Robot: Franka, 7 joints.
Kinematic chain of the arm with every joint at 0, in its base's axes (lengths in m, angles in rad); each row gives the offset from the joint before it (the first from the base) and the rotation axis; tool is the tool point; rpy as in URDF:
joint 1: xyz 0 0 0.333 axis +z
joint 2: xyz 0 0 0 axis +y
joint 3: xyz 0 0 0.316 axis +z
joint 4: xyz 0.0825 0 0 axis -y
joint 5: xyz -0.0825 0 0.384 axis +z
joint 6: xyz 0 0 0 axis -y
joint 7: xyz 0.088 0 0 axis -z
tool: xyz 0 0 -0.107 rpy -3.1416 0 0
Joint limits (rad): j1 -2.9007..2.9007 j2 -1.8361..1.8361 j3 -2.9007..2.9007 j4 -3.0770..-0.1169 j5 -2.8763..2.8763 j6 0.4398..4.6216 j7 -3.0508..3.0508
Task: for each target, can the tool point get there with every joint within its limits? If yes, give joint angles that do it. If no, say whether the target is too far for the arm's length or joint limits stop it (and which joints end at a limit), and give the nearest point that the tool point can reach.
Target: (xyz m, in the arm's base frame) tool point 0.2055 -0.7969 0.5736
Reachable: yes | joints -1.1705 1.0698 -0.6170 -0.4440 -0.2990 2.5798 -0.4887
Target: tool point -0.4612 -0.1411 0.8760
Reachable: yes | joints -0.7278 0.0113 -2.2589 -1.5182 -0.4858 3.8346 1.0123
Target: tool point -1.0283 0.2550 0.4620
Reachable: no: too far | nearest point -0.8266 0.2050 0.4367 | short by 0.209 m
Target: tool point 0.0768 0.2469 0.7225
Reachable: yes | joints -0.0824 1.4673 2.2544 -2.3361 -1.5389 3.8522 -2.4438
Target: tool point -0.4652 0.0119 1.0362
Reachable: yes | joints -0.4989 -0.8062 -0.9622 -0.6435 -1.1737 2.9407 -0.5659
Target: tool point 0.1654 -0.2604 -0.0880
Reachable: yes | joints -0.7559 1.3272 -0.1015 -1.7619 -0.2031 1.1471 1.0129
